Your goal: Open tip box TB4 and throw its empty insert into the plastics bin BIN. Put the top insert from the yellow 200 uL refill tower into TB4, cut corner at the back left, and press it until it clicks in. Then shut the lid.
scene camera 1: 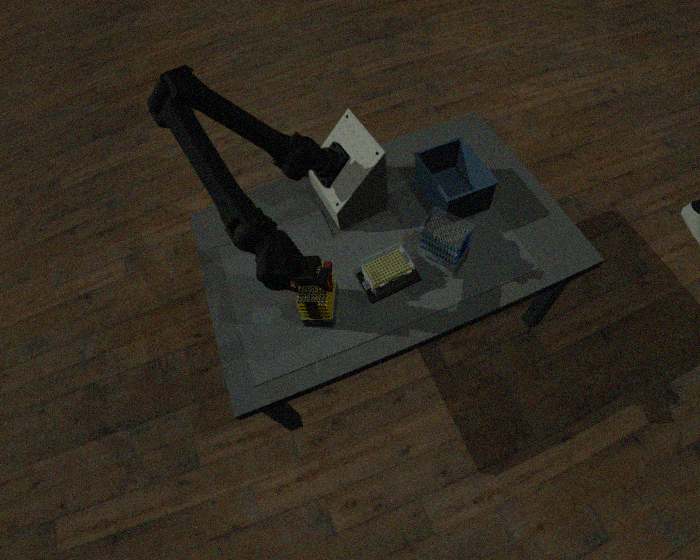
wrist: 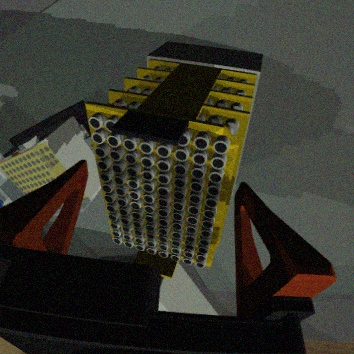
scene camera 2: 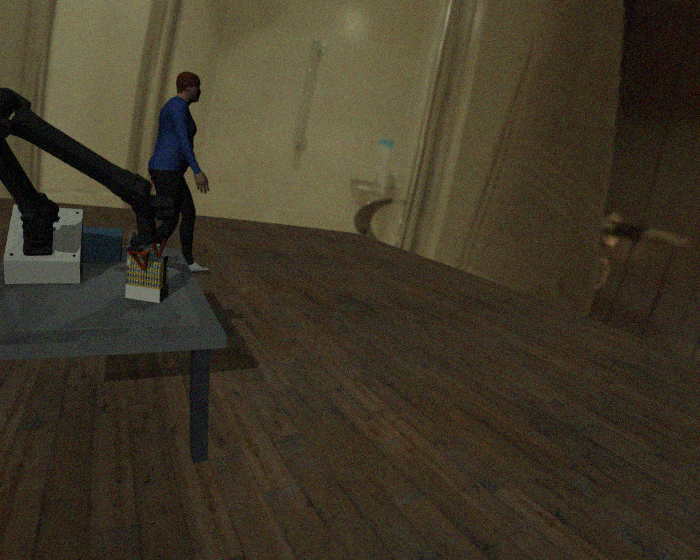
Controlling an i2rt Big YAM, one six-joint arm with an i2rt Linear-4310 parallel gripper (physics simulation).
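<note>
The yellow refill tower (scene camera 1: 326, 313) (scene camera 2: 145, 278) stands upright on the table. Its top insert (wrist: 162, 200) is full of tips and sits on the stack, with a dark strip across the tower's middle. My gripper (scene camera 1: 315, 283) (scene camera 2: 151, 261) (wrist: 163, 177) is open; its orange fingers stand wide, one on each side of the top insert, with gaps visible in the wrist view. A tip box (scene camera 1: 367, 283) (wrist: 12, 190), probably TB4, sits in a dark holder and shows a yellow empty insert (scene camera 1: 388, 267) (wrist: 32, 167). Its label and lid position cannot be made out. The blue bin (scene camera 1: 487, 185) (scene camera 2: 102, 244) stands farther back.
A blue tip tower (scene camera 1: 446, 240) with a clear cover stands between the tip box and the bin. The white wedge-shaped robot base (scene camera 1: 353, 143) (scene camera 2: 40, 271) is at the table's back. A person (scene camera 2: 173, 137) in a blue top is beyond the table.
</note>
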